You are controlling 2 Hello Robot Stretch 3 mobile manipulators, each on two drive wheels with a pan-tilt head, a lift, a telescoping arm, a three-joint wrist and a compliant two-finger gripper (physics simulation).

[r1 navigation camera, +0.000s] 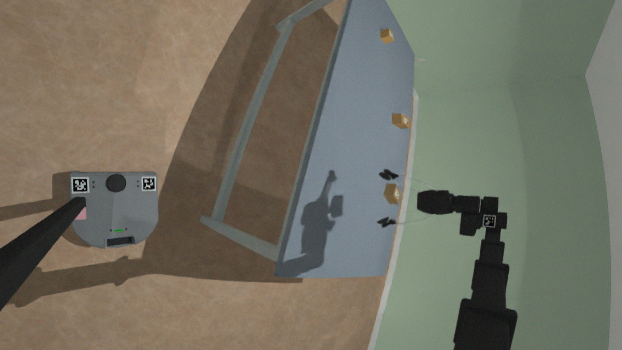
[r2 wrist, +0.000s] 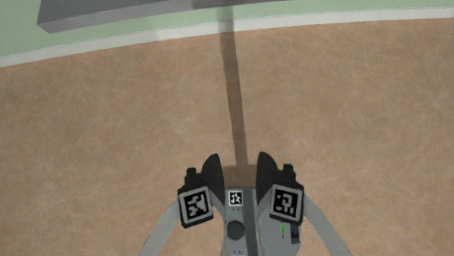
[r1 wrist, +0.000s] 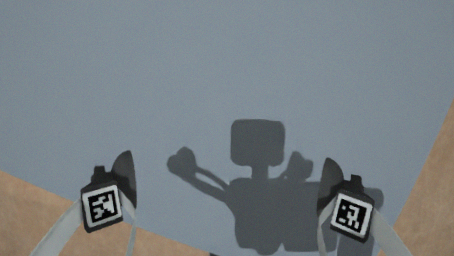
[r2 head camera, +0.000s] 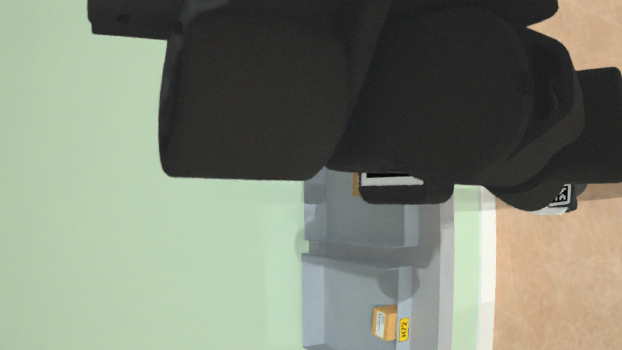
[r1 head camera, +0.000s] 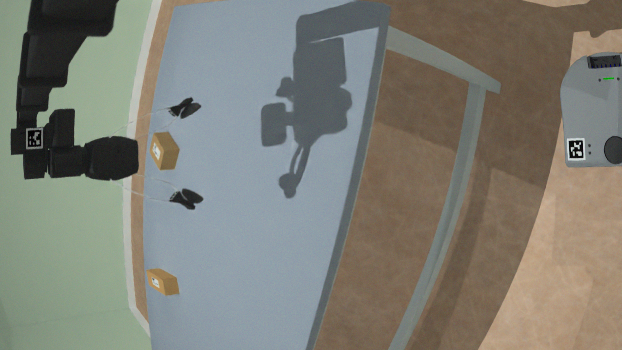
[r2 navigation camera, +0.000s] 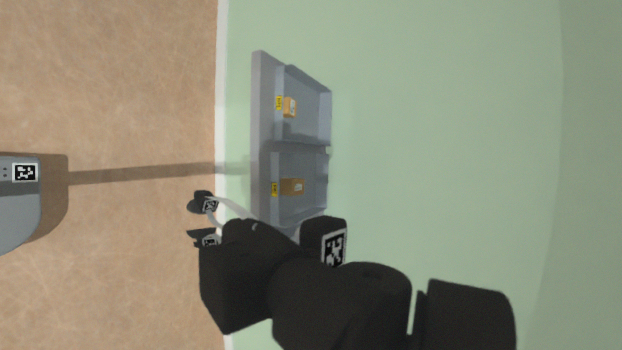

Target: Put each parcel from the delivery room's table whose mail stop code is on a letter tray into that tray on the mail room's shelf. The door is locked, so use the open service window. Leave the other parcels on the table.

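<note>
The r1 gripper [r1 head camera: 191, 153] [r1 navigation camera: 387, 198] [r1 wrist: 227, 179] is open over the blue-grey table [r1 head camera: 250, 250] [r1 navigation camera: 350, 100]. A tan parcel [r1 head camera: 167, 151] [r1 navigation camera: 392, 193] lies near the wall-side edge, behind and between its fingertips as seen from the head. Two more parcels show in the r1 navigation view: one parcel [r1 head camera: 164, 282] [r1 navigation camera: 401, 120] and a farther parcel [r1 navigation camera: 386, 36]. Their codes are too small to read. The r2 gripper [r2 navigation camera: 200, 220] [r2 wrist: 240, 169] is open, part way and empty, beside the shelf [r2 navigation camera: 257, 125] [r2 wrist: 125, 11]. Tray H72 [r2 head camera: 406, 285] holds a parcel [r2 head camera: 387, 322] [r2 navigation camera: 290, 107]; the neighbouring tray [r2 head camera: 410, 225] holds a parcel [r2 navigation camera: 291, 186].
The r2 arm [r2 head camera: 275, 100] [r2 navigation camera: 350, 300] hides much of the shelf, including the third tray. The r1 base [r1 head camera: 592, 115] [r1 navigation camera: 115, 210] stands on the floor beyond the table. The r2 base [r2 navigation camera: 20, 200] [r2 wrist: 235, 215] stands away from the shelf. Green walls run beside the table and behind the shelf.
</note>
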